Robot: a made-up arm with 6 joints. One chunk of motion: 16 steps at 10 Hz.
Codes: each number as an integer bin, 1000 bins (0 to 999) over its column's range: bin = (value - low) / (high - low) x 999, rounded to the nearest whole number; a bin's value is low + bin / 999 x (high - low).
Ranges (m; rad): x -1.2..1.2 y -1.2..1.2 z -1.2..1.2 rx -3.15..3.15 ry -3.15..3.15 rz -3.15..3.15
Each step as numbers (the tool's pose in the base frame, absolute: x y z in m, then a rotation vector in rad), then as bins.
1 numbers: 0.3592 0.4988 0.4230 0.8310 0.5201 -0.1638
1 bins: 649 707 676 631 582 474
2 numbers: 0.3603 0.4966 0.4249 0.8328 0.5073 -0.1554
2 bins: 649 706 676 632 580 475
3 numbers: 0.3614 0.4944 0.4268 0.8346 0.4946 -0.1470
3 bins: 650 705 677 632 578 476
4 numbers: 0.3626 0.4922 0.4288 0.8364 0.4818 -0.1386
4 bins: 650 704 678 632 576 478
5 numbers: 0.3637 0.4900 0.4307 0.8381 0.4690 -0.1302
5 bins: 651 703 679 632 574 479
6 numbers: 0.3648 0.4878 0.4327 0.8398 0.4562 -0.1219
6 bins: 651 703 680 633 572 480
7 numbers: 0.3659 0.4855 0.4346 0.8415 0.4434 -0.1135
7 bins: 652 702 680 633 570 482
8 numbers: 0.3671 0.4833 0.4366 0.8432 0.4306 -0.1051
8 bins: 652 701 681 633 568 483
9 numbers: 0.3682 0.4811 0.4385 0.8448 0.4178 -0.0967
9 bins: 653 700 682 633 566 484
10 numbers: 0.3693 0.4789 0.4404 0.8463 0.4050 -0.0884
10 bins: 653 699 683 634 564 485
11 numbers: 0.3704 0.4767 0.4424 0.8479 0.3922 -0.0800
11 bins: 654 698 684 634 562 487
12 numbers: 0.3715 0.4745 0.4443 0.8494 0.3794 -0.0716
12 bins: 654 697 684 634 560 488
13 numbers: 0.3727 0.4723 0.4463 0.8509 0.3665 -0.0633
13 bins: 655 696 685 634 558 489
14 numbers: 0.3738 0.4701 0.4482 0.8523 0.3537 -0.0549
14 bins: 655 695 686 635 556 491
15 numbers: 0.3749 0.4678 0.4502 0.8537 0.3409 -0.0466
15 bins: 656 694 687 635 554 492
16 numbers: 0.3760 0.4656 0.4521 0.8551 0.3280 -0.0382
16 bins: 656 693 688 635 552 493
